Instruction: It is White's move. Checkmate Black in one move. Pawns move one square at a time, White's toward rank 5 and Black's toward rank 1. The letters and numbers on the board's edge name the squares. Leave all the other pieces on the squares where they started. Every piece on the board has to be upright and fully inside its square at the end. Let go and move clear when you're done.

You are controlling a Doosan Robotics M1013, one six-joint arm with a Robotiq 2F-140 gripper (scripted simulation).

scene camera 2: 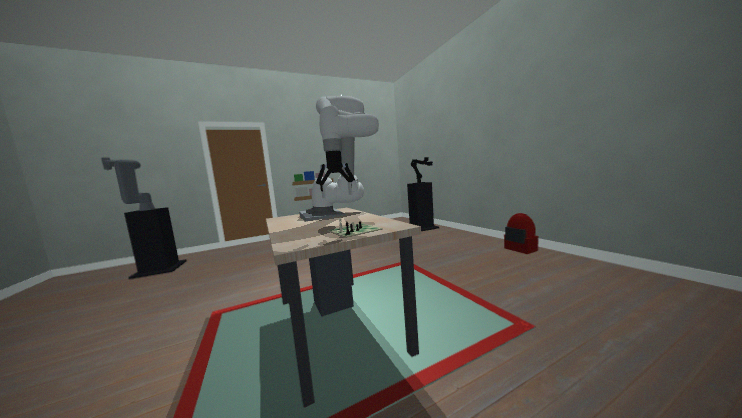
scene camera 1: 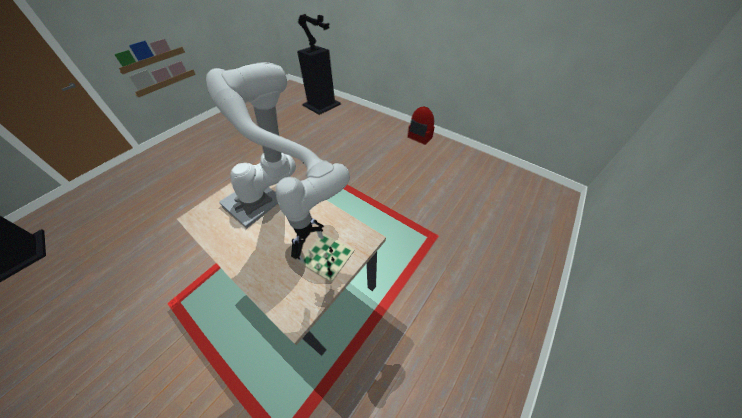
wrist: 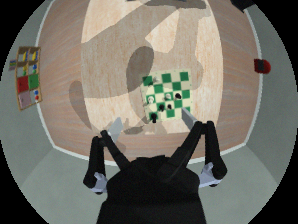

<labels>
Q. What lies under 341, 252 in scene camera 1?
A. A chessboard.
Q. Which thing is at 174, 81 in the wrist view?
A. A chessboard.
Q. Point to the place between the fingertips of my gripper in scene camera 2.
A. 337, 196
</labels>
